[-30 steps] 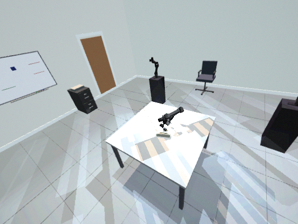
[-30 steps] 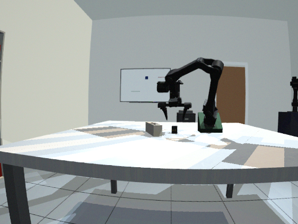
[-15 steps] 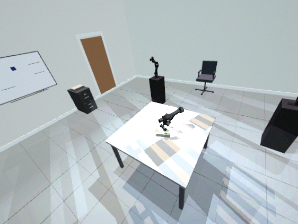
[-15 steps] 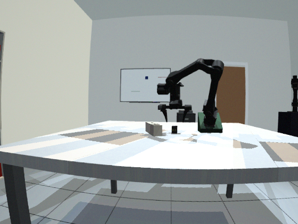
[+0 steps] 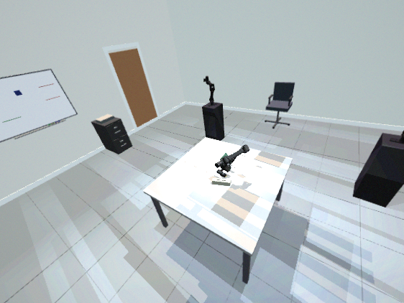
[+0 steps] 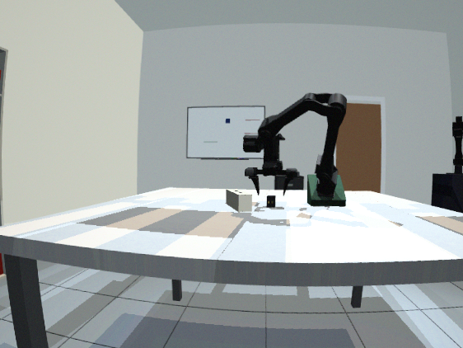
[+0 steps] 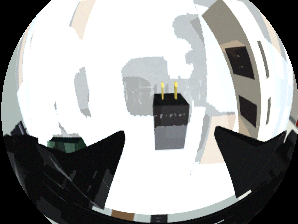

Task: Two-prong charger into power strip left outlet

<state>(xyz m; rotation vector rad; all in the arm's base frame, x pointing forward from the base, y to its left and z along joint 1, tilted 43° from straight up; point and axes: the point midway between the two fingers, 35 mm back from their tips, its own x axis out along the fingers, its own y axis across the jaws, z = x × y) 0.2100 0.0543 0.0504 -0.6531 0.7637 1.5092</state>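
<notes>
Now: gripper tip 2 cm to the right of the dark grey charger and 2 cm above it.
</notes>
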